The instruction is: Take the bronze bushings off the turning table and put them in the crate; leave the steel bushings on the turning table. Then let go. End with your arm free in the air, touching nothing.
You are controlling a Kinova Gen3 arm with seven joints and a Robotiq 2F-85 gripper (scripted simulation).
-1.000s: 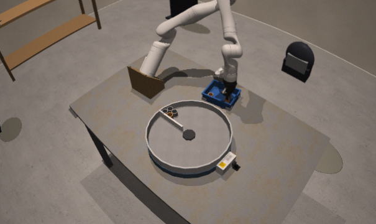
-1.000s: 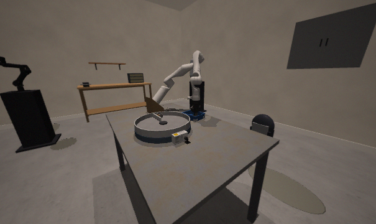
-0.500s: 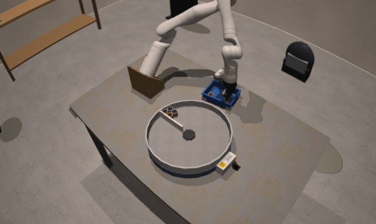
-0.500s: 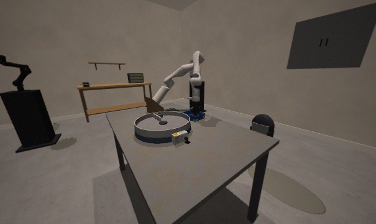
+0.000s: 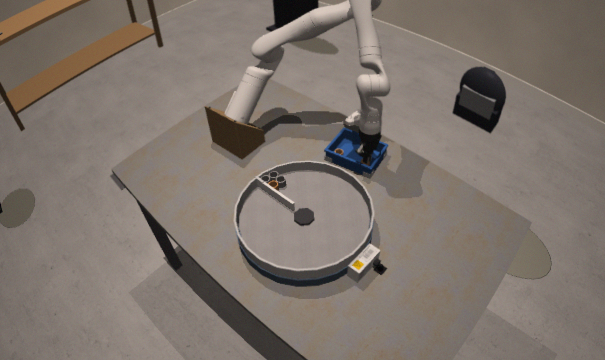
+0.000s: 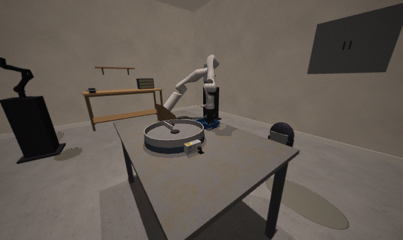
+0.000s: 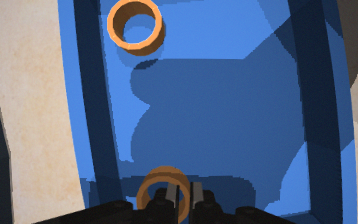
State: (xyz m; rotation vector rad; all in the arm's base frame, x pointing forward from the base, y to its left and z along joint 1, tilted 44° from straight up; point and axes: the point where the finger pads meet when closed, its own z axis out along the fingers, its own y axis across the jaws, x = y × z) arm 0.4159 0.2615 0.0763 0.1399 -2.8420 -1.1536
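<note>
Now: the blue crate 60 mm behind my hand, 10 mm to the left of it and 10 mm below it. Round my hand: round turning table 350 mm to the right, 40 mm ahead, 10 mm above.
</note>
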